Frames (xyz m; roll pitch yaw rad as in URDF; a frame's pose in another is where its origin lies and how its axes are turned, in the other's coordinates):
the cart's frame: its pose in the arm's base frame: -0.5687 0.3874 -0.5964 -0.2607 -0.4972 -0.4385
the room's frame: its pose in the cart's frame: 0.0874 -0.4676 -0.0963 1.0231 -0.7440 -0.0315
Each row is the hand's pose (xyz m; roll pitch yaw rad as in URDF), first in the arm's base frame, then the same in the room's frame.
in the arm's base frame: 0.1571 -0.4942 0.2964 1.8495 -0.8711 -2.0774
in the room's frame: 1.0887 -0.5840 -0.3069 -0.2921 -0.8371 -0.4598
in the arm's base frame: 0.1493 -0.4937 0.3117 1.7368 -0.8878 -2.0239
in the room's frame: 1.1001 -0.5786 -0.2953 -0.3598 -0.7993 -0.4650
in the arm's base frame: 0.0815 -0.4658 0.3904 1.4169 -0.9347 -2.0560
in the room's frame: 1.1486 -0.5172 -0.2215 -0.7562 -0.7908 -0.3934
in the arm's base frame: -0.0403 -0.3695 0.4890 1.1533 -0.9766 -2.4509
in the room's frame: 1.1957 -0.3705 -0.1210 -1.5732 -0.9050 -0.0890
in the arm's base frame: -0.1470 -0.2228 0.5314 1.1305 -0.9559 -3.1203
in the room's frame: 1.1958 -0.1908 -0.0719 -2.6322 -0.8852 0.5173
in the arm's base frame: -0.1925 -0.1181 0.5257 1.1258 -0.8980 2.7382
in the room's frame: 1.1736 -0.0787 -0.0752 3.0933 -0.7207 0.8092
